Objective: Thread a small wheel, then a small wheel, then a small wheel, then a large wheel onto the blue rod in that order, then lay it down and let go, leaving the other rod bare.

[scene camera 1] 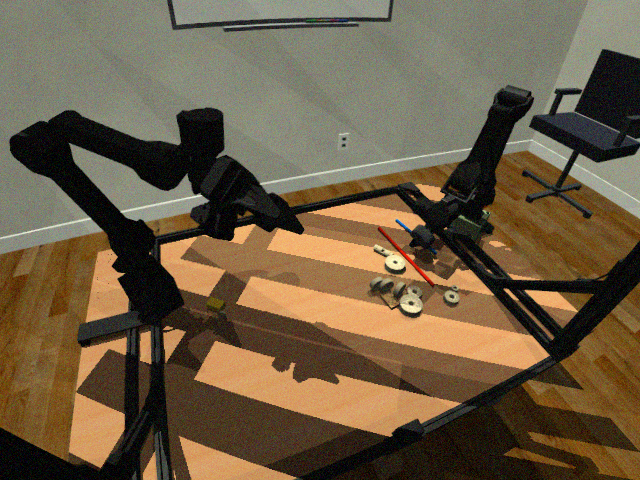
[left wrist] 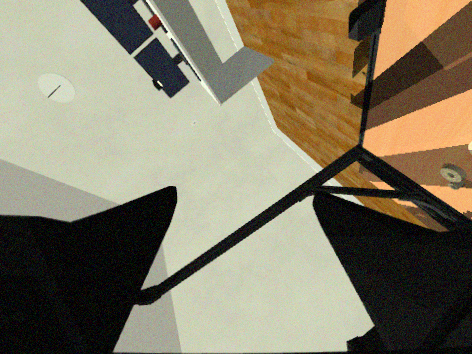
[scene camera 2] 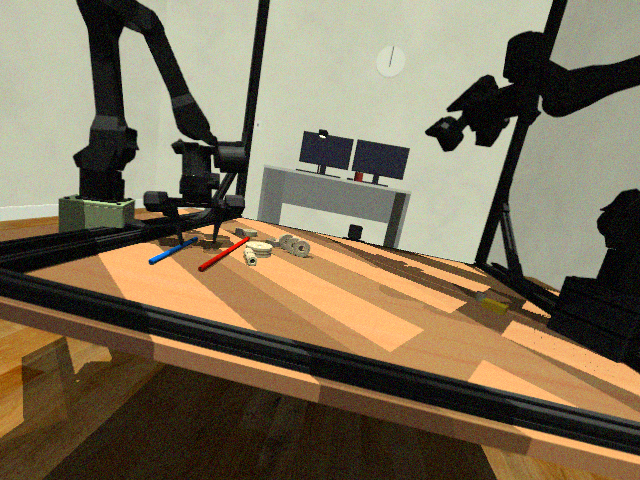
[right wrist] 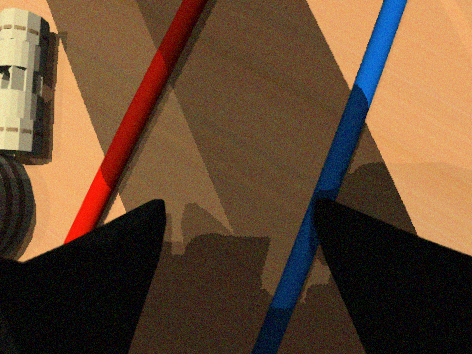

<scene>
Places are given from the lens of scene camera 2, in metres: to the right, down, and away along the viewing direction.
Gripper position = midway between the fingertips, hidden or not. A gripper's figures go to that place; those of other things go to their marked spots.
my left gripper (scene camera 2: 436,121): 0.28, -0.29, 0.68
my right gripper (scene camera 2: 198,244): -0.25, 0.01, 0.57
</scene>
